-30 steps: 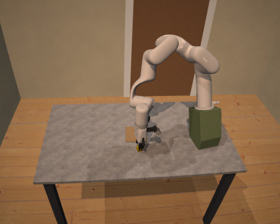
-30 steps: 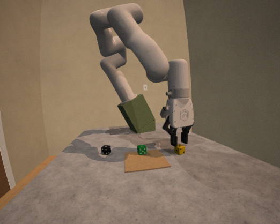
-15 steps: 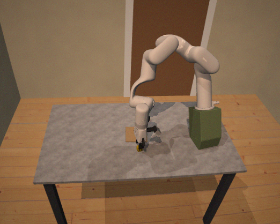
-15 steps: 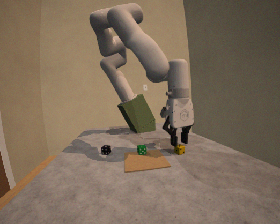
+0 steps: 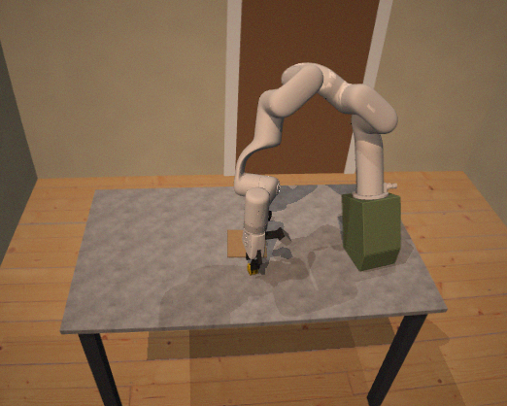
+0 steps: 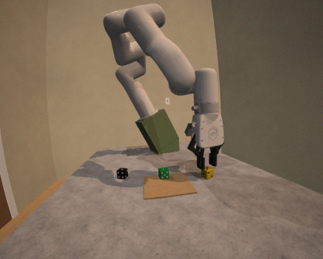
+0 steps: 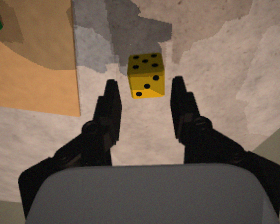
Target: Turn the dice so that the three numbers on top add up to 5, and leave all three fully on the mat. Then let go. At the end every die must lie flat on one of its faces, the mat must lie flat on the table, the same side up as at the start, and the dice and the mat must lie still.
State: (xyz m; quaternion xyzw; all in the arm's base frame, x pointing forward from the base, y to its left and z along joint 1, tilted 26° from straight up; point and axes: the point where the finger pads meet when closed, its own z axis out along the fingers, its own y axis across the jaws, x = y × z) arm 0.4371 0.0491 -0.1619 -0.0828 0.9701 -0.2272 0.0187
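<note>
Now: hand 40 mm above the yellow die. Also, from my hand: tan mat (140 mm to the right, 50 mm below); green die (130 mm to the right, 50 mm behind, 40 mm below); black die (270 mm to the right, 100 mm behind, 40 mm below).
</note>
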